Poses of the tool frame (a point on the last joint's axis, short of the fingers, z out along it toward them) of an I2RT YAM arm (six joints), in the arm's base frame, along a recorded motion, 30 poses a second.
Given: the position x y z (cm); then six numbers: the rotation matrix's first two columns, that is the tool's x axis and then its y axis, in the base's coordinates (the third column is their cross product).
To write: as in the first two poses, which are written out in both.
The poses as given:
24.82, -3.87, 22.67, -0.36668, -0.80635, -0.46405, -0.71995, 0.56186, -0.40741
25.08, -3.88, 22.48, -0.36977, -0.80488, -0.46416, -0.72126, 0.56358, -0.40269
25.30, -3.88, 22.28, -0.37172, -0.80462, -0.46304, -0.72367, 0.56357, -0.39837
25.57, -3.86, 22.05, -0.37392, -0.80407, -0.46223, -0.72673, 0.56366, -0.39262
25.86, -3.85, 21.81, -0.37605, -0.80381, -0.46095, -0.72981, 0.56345, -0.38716
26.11, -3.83, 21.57, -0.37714, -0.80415, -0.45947, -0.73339, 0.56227, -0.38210
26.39, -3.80, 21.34, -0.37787, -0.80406, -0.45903, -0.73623, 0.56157, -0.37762
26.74, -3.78, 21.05, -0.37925, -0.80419, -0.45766, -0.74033, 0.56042, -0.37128
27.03, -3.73, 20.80, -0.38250, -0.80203, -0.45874, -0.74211, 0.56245, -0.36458
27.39, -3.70, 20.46, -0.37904, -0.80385, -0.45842, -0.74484, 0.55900, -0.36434
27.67, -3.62, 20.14, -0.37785, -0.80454, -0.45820, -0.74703, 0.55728, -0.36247
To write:
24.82, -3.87, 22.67, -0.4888, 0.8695, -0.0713, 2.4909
25.08, -3.88, 22.48, -0.4878, 0.8702, -0.0693, 2.4940
25.30, -3.88, 22.28, -0.4878, 0.8704, -0.0675, 2.4980
25.57, -3.86, 22.05, -0.4877, 0.8706, -0.0648, 2.5026
25.86, -3.85, 21.81, -0.4877, 0.8708, -0.0624, 2.5074
26.11, -3.83, 21.57, -0.4883, 0.8706, -0.0601, 2.5121
26.39, -3.80, 21.34, -0.4887, 0.8705, -0.0579, 2.5153
26.74, -3.78, 21.05, -0.4893, 0.8704, -0.0549, 2.5207
27.03, -3.73, 20.80, -0.4882, 0.8712, -0.0517, 2.5239
27.39, -3.70, 20.46, -0.4902, 0.8701, -0.0510, 2.5241
27.67, -3.62, 20.14, -0.4912, 0.8696, -0.0498, 2.5254

